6 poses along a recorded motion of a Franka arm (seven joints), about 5.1 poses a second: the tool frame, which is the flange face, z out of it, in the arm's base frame.
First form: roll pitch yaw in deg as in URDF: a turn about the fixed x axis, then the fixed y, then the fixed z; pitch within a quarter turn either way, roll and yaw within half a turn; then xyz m.
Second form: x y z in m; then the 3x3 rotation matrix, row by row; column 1 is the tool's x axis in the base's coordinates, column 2 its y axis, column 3 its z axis. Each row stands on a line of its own. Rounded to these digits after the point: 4 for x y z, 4 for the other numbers.
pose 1, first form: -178.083, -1.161, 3.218, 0.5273, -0.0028, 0.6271
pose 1, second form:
0.5273, -0.0028, 0.6271
0.9982, 0.0568, 0.0183
0.0561, -0.9978, 0.0345
0.0203, -0.0334, -0.9992

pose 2, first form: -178.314, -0.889, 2.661, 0.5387, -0.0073, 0.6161
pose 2, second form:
0.5387, -0.0073, 0.6161
0.9988, 0.0469, 0.0141
0.0464, -0.9985, 0.0301
0.0155, -0.0294, -0.9994

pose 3, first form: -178.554, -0.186, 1.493, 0.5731, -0.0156, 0.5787
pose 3, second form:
0.5731, -0.0156, 0.5787
0.9997, 0.0261, 0.0026
0.0261, -0.9993, 0.0253
0.0032, -0.0252, -0.9997

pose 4, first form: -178.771, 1.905, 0.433, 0.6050, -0.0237, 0.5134
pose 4, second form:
0.6050, -0.0237, 0.5134
0.9994, 0.0068, -0.0334
0.0076, -0.9997, 0.0212
-0.0332, -0.0214, -0.9992

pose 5, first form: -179.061, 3.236, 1.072, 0.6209, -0.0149, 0.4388
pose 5, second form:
0.6209, -0.0149, 0.4388
0.9982, 0.0178, -0.0567
0.0187, -0.9997, 0.0153
-0.0564, -0.0164, -0.9983

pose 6, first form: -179.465, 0.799, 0.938, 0.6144, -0.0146, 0.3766
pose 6, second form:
0.6144, -0.0146, 0.3766
0.9998, 0.0162, -0.0141
0.0164, -0.9998, 0.0091
-0.0139, -0.0093, -0.9999

